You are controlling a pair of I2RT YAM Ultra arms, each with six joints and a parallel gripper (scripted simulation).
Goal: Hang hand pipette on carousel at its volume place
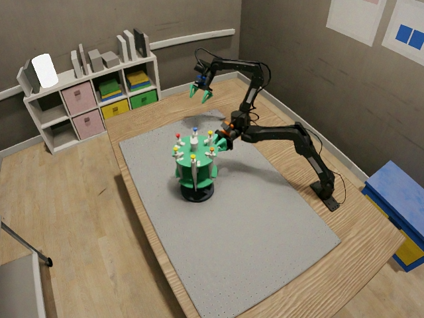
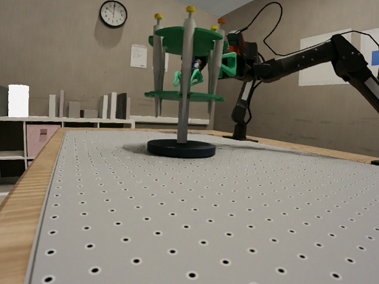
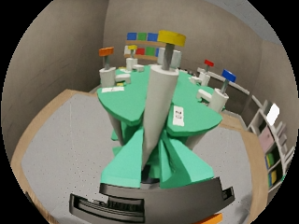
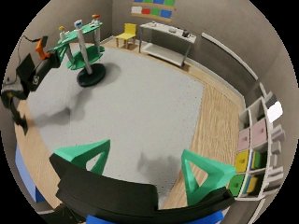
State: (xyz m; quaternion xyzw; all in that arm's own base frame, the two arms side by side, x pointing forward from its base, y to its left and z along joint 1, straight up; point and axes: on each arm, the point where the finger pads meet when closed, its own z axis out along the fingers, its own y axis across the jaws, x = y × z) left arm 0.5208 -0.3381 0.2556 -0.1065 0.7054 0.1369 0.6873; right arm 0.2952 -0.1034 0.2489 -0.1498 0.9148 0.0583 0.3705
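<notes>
My left gripper is now 20 mm above the hand pipette and 10 mm short of it.
</notes>
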